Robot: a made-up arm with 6 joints.
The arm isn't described. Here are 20 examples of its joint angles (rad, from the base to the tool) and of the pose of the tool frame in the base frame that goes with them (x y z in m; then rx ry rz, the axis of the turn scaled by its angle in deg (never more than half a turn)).
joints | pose
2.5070 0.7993 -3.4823 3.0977 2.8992 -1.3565 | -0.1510 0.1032 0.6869 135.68 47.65 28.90
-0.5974 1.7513 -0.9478 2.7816 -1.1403 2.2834 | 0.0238 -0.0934 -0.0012 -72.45 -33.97 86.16
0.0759 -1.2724 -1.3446 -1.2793 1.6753 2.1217 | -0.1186 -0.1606 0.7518 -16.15 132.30 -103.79
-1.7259 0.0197 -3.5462 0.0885 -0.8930 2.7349 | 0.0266 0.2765 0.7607 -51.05 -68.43 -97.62
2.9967 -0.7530 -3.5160 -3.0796 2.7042 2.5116 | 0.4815 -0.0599 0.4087 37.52 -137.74 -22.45
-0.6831 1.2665 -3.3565 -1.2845 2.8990 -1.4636 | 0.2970 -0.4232 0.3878 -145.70 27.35 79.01
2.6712 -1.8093 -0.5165 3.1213 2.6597 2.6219 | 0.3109 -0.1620 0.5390 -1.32 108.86 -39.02
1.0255 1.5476 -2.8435 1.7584 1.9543 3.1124 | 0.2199 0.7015 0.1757 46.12 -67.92 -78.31
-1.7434 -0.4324 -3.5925 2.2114 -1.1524 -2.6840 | -0.0984 0.2791 0.7644 -36.22 -35.45 71.91
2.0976 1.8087 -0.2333 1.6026 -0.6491 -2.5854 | 0.1698 0.0661 0.0254 -27.88 90.61 -62.01
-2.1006 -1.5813 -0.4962 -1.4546 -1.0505 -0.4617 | 0.2337 0.0367 0.5032 52.26 47.97 -12.21
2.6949 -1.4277 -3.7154 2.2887 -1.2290 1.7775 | 0.5738 -0.1273 0.2868 -71.29 17.00 -89.00
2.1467 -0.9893 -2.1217 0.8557 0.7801 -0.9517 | 0.1455 -0.2538 0.9620 17.78 -44.66 -58.48
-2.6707 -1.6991 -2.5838 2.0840 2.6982 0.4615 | 0.6107 0.1480 0.2052 114.99 -49.56 -14.46
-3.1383 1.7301 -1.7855 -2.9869 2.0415 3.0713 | -0.5978 0.0262 -0.2109 -2.87 -59.94 -11.25
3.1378 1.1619 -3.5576 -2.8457 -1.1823 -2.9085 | -0.5886 -0.0500 0.4220 -8.75 -110.23 28.21
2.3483 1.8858 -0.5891 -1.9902 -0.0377 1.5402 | 0.0010 -0.1577 -0.0765 20.28 108.50 -51.03
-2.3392 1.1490 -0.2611 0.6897 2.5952 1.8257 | -0.0017 -0.1613 0.2157 16.12 -34.67 116.25
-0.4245 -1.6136 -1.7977 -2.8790 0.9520 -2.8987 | -0.5437 0.2307 0.7112 96.29 -25.29 -143.14
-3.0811 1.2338 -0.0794 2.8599 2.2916 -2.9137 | -0.1780 -0.0626 -0.0596 -12.56 -114.57 29.54
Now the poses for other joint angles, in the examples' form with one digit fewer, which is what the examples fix.
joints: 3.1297 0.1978 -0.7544 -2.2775 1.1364 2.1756
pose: -0.482 0.070 0.225 -10.9 -97.7 -57.8
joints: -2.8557 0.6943 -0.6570 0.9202 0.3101 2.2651
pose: -0.360 -0.052 -0.025 165.6 19.8 22.1
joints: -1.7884 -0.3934 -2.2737 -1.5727 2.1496 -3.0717
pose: -0.184 0.029 0.888 -135.1 2.0 69.9
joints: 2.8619 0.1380 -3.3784 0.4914 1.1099 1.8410
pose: -0.076 -0.018 1.031 -48.2 -49.3 104.2
